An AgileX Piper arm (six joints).
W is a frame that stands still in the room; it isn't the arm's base.
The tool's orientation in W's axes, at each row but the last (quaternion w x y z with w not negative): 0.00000 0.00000 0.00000 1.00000; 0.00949 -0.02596 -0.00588 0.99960; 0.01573 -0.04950 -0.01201 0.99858; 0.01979 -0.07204 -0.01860 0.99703; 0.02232 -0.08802 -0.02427 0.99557; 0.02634 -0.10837 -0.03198 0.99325; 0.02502 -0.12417 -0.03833 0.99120; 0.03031 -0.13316 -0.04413 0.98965
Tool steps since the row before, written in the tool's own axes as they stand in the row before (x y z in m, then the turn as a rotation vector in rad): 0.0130 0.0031 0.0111 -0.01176 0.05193 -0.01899; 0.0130 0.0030 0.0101 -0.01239 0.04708 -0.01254; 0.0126 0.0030 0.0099 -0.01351 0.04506 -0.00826; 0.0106 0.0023 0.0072 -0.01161 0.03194 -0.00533; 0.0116 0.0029 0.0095 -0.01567 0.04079 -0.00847; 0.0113 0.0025 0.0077 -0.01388 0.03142 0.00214; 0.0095 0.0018 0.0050 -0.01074 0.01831 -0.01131; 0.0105 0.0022 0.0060 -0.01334 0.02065 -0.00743
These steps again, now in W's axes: -0.0130 -0.0031 0.0111 0.01176 -0.05193 -0.01899; -0.0136 -0.0029 0.0094 0.01214 -0.04717 -0.01246; -0.0136 -0.0028 0.0085 0.01289 -0.04528 -0.00804; -0.0116 -0.0021 0.0055 0.01108 -0.03220 -0.00489; -0.0132 -0.0028 0.0072 0.01527 -0.04109 -0.00773; -0.0128 -0.0023 0.0049 0.01164 -0.03226 0.00287; -0.0105 -0.0016 0.0024 0.01247 -0.01808 -0.00981; -0.0118 -0.0019 0.0028 0.01382 -0.02090 -0.00563
